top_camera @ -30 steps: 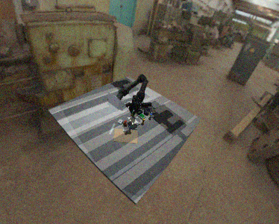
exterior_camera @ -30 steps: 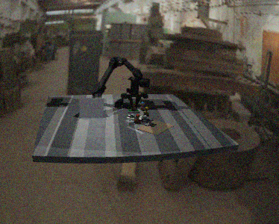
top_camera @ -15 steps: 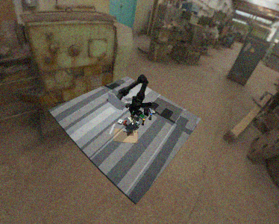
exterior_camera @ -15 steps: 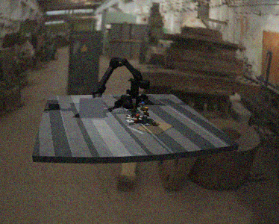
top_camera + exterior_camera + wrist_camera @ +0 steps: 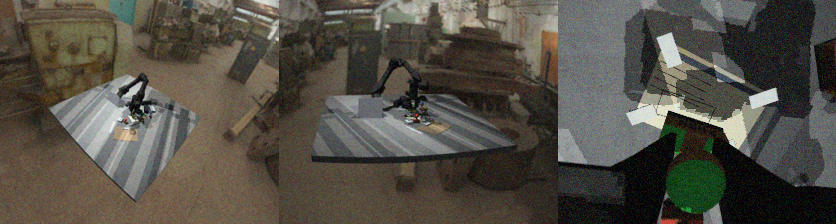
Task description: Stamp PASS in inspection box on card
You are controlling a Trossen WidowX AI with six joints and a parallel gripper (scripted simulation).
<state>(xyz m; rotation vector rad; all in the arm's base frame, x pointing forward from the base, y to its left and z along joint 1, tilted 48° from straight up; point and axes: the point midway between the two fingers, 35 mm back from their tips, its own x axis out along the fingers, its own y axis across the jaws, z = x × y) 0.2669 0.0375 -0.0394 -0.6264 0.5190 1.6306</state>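
Now: the cream card 10 mm ahead of my gripper tip, 10 mm to the left of it and 60 mm below it. Also, from my gripper tip: grey block (80 mm ahead, 30 mm to the right, 50 mm below); then pass stamp (right at my gripper tip); then red-knobbed stamp (20 mm ahead, 110 mm to the right, 40 mm below).
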